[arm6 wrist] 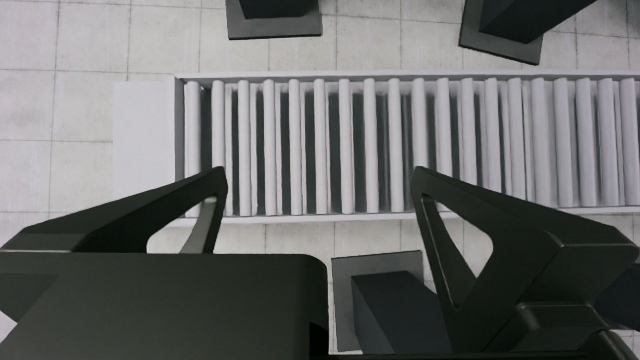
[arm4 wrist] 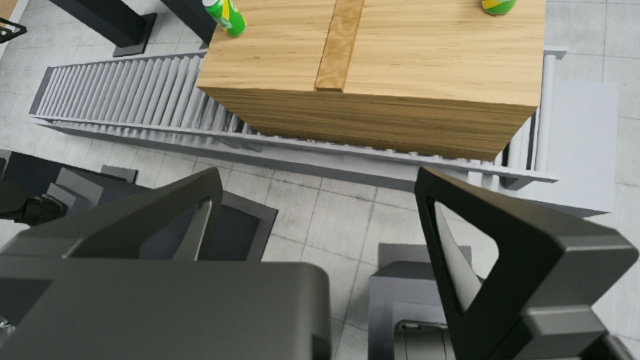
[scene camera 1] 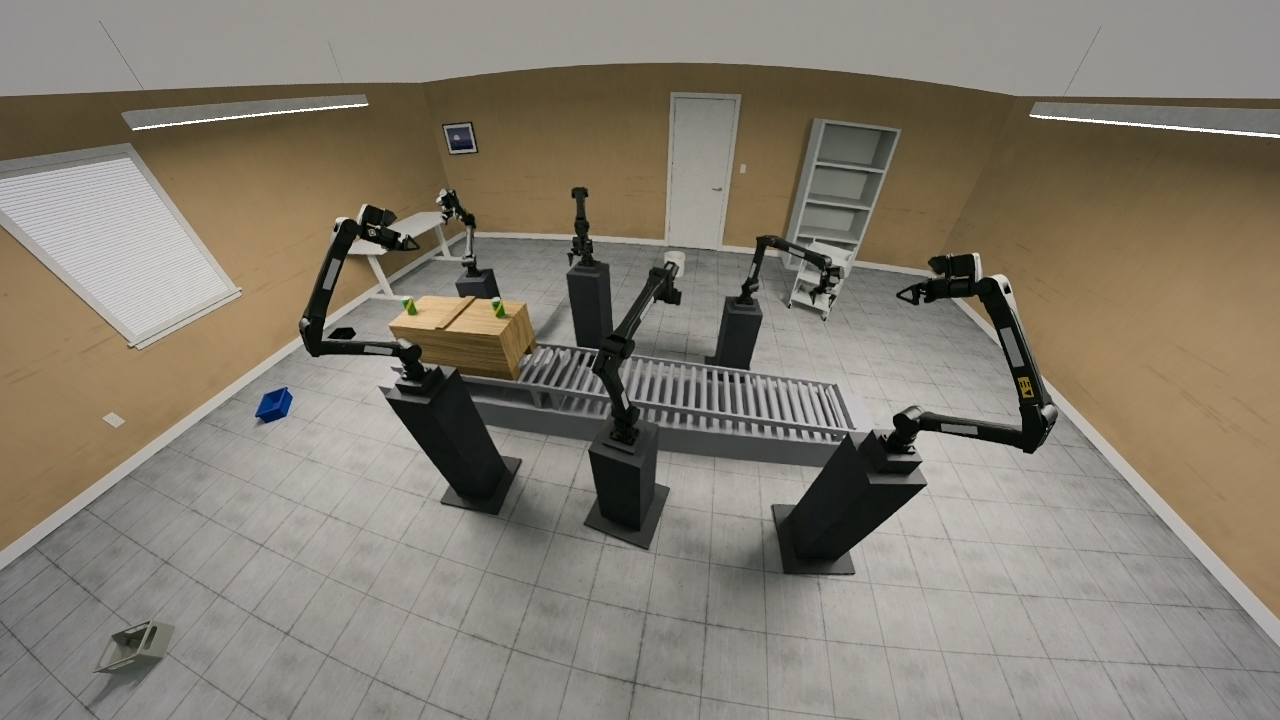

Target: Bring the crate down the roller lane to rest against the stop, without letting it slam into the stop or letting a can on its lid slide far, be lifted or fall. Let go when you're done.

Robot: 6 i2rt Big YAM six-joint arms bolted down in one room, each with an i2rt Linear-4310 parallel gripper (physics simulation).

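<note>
The wooden crate (arm4 wrist: 425, 65) (scene camera 1: 474, 358) sits upright on the roller lane (arm4 wrist: 150, 95) (arm6 wrist: 370, 145) (scene camera 1: 716, 385), at its left end in the scene view. Two green and yellow cans stand on its lid: one can (arm4 wrist: 227, 17) (scene camera 1: 409, 306) near one end, another can (arm4 wrist: 499, 5) (scene camera 1: 498, 308) near the other. The stop (arm4 wrist: 41, 91) (arm6 wrist: 179, 130) (scene camera 1: 844, 407) is a thin upright plate at the lane's far end from the crate. Arm4's gripper (arm4 wrist: 319, 171) is open and empty, beside the crate's long side. Arm6's gripper (arm6 wrist: 320, 171) is open and empty, above the stop end of the lane.
In the scene view, three arms on dark pedestals stand along the lane's near side and three along its far side. The front middle arm (scene camera 1: 617, 349) reaches up over the lane. A blue bin (scene camera 1: 273, 404) lies on the floor at left. A white cart (scene camera 1: 812, 302) stands at back right.
</note>
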